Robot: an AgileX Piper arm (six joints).
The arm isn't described. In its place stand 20 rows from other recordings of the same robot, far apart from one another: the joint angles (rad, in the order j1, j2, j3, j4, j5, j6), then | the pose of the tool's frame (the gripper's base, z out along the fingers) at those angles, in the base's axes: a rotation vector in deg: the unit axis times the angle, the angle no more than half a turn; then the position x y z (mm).
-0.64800, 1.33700, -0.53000, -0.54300, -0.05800, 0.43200 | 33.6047, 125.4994, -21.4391, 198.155, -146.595, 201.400
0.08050, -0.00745, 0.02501, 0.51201, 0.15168, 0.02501 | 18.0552, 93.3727, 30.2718, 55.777, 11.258, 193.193
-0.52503, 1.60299, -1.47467, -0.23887, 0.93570, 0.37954 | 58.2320, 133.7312, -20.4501, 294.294, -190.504, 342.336
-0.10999, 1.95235, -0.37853, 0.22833, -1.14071, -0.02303 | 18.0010, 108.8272, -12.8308, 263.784, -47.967, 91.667
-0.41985, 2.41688, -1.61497, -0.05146, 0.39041, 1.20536 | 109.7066, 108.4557, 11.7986, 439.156, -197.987, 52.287
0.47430, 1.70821, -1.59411, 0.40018, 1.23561, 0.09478 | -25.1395, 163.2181, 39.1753, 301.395, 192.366, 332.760
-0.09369, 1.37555, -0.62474, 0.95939, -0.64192, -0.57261 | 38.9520, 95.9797, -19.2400, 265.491, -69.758, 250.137
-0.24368, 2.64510, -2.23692, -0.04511, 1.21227, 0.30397 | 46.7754, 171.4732, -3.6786, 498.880, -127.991, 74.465
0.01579, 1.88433, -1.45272, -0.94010, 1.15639, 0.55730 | 12.6280, 148.8050, -65.0212, 386.199, -61.182, 257.147
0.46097, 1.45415, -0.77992, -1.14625, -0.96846, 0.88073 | -58.6818, 77.8354, 58.2916, 226.176, 188.624, 284.553
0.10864, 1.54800, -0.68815, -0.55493, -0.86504, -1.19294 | -80.6201, 46.1853, -47.4052, 304.638, 69.936, 247.872
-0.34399, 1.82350, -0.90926, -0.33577, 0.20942, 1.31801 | 93.1920, 116.1620, 8.3660, 318.986, -120.893, 139.529
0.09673, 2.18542, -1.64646, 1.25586, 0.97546, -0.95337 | -23.3000, 130.9672, 67.9431, 456.219, 116.243, 198.491
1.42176, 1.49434, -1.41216, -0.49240, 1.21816, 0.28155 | -83.9786, 119.0769, -4.3217, 84.378, 290.063, 355.674
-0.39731, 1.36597, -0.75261, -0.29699, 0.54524, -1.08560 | -70.9151, 146.1160, -40.9347, 227.821, -110.578, 222.334
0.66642, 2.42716, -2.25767, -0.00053, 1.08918, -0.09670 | -58.7681, 146.4406, 8.9341, 413.275, 324.963, 196.313
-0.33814, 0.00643, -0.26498, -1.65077, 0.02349, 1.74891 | 16.3474, 68.3318, -12.8098, 29.335, -12.574, 300.088
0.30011, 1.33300, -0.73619, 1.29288, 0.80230, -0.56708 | -1.0675, 141.7831, 75.9228, 217.434, 133.145, 256.894
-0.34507, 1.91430, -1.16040, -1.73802, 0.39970, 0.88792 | -20.5717, 132.3215, -61.9560, 375.567, -172.103, 190.907
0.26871, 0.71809, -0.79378, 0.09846, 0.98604, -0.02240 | -18.4483, 136.3605, 13.6972, 112.189, 38.630, 333.878
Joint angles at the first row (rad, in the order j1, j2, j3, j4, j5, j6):
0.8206, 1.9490, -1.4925, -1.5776, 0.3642, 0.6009
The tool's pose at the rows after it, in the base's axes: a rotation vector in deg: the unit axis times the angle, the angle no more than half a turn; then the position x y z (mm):
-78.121, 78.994, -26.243, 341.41, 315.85, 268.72
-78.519, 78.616, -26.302, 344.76, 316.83, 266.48
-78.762, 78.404, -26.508, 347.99, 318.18, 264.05
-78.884, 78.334, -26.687, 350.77, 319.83, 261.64
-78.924, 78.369, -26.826, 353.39, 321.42, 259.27
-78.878, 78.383, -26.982, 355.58, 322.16, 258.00
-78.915, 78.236, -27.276, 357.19, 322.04, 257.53
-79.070, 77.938, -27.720, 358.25, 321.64, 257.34
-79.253, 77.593, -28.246, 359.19, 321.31, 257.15
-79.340, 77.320, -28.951, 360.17, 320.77, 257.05
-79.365, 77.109, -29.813, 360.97, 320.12, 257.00
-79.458, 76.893, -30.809, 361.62, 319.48, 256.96
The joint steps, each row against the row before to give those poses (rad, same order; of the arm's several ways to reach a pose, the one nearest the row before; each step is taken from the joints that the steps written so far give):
-0.0064, 0.0100, -0.0077, -0.0119, -0.0113, 0.0001
-0.0054, 0.0124, -0.0104, -0.0090, -0.0088, 0.0001
-0.0036, 0.0136, -0.0119, -0.0068, -0.0035, 0.0001
-0.0020, 0.0135, -0.0120, -0.0037, -0.0007, 0.0002
-0.0016, 0.0130, -0.0118, -0.0017, 0.0002, 0.0001
-0.0022, 0.0088, -0.0089, -0.0015, 0.0002, -0.0001
-0.0026, 0.0044, -0.0046, -0.0052, 0.0001, 0.0000
-0.0020, 0.0020, -0.0017, -0.0085, 0.0009, 0.0001
-0.0016, 0.0020, -0.0014, -0.0097, 0.0018, 0.0000
-0.0013, 0.0018, -0.0013, -0.0095, 0.0053, -0.0001
-0.0007, 0.0014, -0.0006, -0.0090, 0.0085, -0.0006
-0.0001, 0.0012, -0.0005, -0.0061, 0.0103, -0.0051

